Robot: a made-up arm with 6 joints. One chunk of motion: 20 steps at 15 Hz.
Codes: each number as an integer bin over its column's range. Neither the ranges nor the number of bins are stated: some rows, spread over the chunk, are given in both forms.
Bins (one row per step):
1: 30 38 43 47 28 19
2: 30 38 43 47 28 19
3: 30 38 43 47 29 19
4: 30 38 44 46 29 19
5: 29 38 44 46 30 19
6: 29 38 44 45 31 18
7: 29 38 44 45 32 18
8: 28 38 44 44 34 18
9: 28 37 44 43 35 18
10: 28 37 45 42 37 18
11: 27 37 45 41 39 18
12: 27 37 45 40 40 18
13: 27 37 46 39 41 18
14: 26 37 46 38 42 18
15: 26 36 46 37 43 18
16: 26 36 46 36 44 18
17: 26 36 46 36 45 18
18: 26 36 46 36 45 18
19: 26 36 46 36 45 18
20: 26 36 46 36 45 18
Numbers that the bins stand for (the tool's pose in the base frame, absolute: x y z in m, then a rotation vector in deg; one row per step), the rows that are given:
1: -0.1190 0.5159 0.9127 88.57 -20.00 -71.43
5: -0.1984 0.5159 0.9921 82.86 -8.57 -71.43
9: -0.2778 0.4365 0.9921 65.71 20.00 -77.14
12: -0.3571 0.4365 1.0714 48.57 48.57 -77.14
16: -0.4365 0.3571 1.1508 25.71 71.43 -77.14
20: -0.4365 0.3571 1.1508 25.71 77.14 -77.14
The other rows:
2: -0.1190 0.5159 0.9127 88.57 -20.00 -71.43
3: -0.1190 0.5159 0.9127 88.57 -14.29 -71.43
4: -0.1190 0.5159 0.9921 82.86 -14.29 -71.43
6: -0.1984 0.5159 0.9921 77.14 -2.86 -77.14
7: -0.1984 0.5159 0.9921 77.14 2.86 -77.14
8: -0.2778 0.5159 0.9921 71.43 14.29 -77.14
10: -0.2778 0.4365 1.0714 60.00 31.43 -77.14
11: -0.3571 0.4365 1.0714 54.29 42.86 -77.14
13: -0.3571 0.4365 1.1508 42.86 54.29 -77.14
14: -0.4365 0.4365 1.1508 37.14 60.00 -77.14
15: -0.4365 0.3571 1.1508 31.43 65.71 -77.14
17: -0.4365 0.3571 1.1508 25.71 77.14 -77.14
18: -0.4365 0.3571 1.1508 25.71 77.14 -77.14
19: -0.4365 0.3571 1.1508 25.71 77.14 -77.14

